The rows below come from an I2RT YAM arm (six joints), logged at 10 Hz.
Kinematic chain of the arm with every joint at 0, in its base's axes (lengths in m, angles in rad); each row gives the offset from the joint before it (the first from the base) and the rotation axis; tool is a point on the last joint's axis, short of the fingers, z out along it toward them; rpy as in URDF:
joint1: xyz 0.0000 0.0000 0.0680 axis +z
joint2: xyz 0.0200 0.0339 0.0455 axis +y
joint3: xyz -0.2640 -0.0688 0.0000 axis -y
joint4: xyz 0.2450 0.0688 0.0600 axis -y
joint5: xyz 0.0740 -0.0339 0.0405 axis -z
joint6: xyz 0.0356 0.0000 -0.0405 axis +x
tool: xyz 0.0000 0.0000 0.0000 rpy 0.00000 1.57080 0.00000
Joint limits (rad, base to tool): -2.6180..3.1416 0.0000..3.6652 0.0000..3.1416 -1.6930..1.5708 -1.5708..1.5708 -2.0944..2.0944
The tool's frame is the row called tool.
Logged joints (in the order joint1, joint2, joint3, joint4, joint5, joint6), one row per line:
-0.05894, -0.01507, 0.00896, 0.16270, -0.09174, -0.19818
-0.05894, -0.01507, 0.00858, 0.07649, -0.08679, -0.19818
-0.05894, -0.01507, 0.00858, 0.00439, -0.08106, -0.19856
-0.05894, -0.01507, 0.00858, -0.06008, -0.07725, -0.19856
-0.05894, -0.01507, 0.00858, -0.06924, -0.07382, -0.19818
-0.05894, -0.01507, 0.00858, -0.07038, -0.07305, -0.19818
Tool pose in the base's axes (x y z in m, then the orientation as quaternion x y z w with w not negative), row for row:
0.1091, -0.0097, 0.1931, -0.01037, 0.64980, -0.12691, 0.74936
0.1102, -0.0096, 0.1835, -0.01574, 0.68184, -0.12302, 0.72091
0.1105, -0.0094, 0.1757, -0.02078, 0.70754, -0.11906, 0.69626
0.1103, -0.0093, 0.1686, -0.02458, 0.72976, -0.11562, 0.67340
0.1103, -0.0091, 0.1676, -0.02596, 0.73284, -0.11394, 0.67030
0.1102, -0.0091, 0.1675, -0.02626, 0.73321, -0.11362, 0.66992
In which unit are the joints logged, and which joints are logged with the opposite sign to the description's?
The joints are logged in radians. Opposite sign: joint2, joint5.
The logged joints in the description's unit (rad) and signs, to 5 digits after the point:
-0.05894, 0.01507, 0.00896, 0.16270, 0.09174, -0.19818
-0.05894, 0.01507, 0.00858, 0.07649, 0.08679, -0.19818
-0.05894, 0.01507, 0.00858, 0.00439, 0.08106, -0.19856
-0.05894, 0.01507, 0.00858, -0.06008, 0.07725, -0.19856
-0.05894, 0.01507, 0.00858, -0.06924, 0.07382, -0.19818
-0.05894, 0.01507, 0.00858, -0.07038, 0.07305, -0.19818

